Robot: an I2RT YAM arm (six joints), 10 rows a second.
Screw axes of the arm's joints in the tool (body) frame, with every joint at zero. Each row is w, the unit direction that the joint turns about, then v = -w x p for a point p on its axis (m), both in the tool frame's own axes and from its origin. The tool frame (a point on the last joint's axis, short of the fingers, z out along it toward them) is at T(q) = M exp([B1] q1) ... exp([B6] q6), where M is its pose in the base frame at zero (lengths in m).
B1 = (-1, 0, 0, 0, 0.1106, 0)
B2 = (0, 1, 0, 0.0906, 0, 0.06)
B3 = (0, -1, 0, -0.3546, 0, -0.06)
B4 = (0, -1, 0, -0.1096, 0, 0)
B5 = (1, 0, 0, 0, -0.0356, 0)
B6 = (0, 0, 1, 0, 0, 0)
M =
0 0 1 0.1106
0 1 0 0
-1 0 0 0.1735
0 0 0 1
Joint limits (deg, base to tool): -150..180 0..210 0..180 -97..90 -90..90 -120..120
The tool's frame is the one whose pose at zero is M.
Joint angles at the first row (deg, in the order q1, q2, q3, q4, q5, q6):
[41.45 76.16 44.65 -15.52 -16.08 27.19]
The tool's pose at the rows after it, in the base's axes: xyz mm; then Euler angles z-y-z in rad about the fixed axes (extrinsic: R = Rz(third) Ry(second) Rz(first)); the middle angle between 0 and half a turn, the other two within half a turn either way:
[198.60 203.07 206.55 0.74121 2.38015 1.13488]
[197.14 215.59 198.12 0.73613 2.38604 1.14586]
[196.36 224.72 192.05 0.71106 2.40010 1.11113]
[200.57 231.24 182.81 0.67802 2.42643 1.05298]
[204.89 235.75 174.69 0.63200 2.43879 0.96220]
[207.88 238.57 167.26 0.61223 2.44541 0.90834]
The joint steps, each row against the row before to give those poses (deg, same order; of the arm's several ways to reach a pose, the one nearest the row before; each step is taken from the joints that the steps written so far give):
[2.40 3.96 1.78 0.84 1.65 -0.39]
[2.09 2.63 0.19 2.38 1.06 0.76]
[1.63 2.01 0.40 1.39 2.58 1.17]
[0.57 2.84 0.67 1.15 2.83 0.85]
[0.38 2.28 0.27 1.76 3.69 1.58]
[0.17 1.79 -0.01 1.57 2.12 1.34]

